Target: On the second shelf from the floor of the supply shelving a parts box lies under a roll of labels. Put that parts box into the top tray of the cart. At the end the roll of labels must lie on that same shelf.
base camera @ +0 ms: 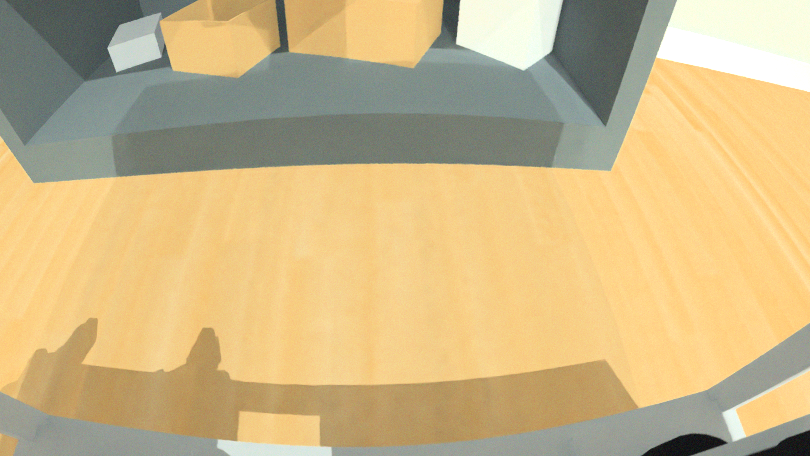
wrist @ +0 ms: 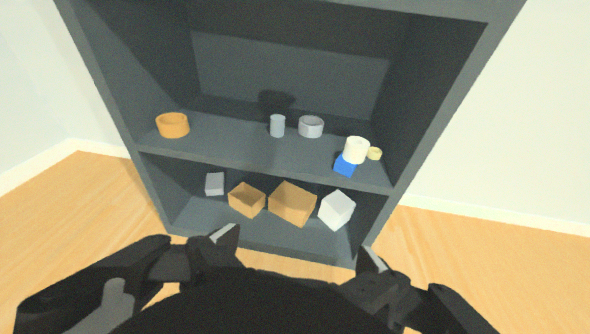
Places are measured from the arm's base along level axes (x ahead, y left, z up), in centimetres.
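Pixels of known places: gripper, fingertip midpoint: [wrist: 296,248].
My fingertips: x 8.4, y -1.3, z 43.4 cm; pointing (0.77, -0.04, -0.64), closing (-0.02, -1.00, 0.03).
Observation:
Ahead of a thing's pixels: the offset from my fingertips to its top centre. "spot": to the spot under its first point. Level surfaces: height alone.
The parts box, a small blue box {dx +49.3, dy -14.2, dz -25.7 cm} [wrist: 345,165], sits near the right end of the second shelf from the floor {dz -29.7 cm} [wrist: 240,150] in the wrist view. The white roll of labels {spot: dx +46.2, dy -14.7, dz -20.3 cm} [wrist: 356,149] rests on top of it and hides part of its upper side. My gripper [wrist: 296,248] is open and empty. It is well in front of the shelving, apart from the box and the roll. The cart's top tray cannot be made out for certain in these views.
A small yellow roll {dx +58.3, dy -24.7, dz -27.2 cm} [wrist: 374,153] is right beside the label roll. A grey ring {dx +68.9, dy -0.6, dz -24.9 cm} [wrist: 311,127], grey cylinder {dx +63.3, dy +12.0, dz -22.7 cm} [wrist: 277,126] and orange ring {dx +54.3, dy +47.5, dz -24.7 cm} [wrist: 172,125] stand farther left. Boxes stand on the bottom shelf {spot: dx +48.3, dy +3.9, dz -75.4 cm} [base camera: 351,90] [wrist: 280,247]. A grey frame edge [base camera: 141,430] crosses the base view's bottom.

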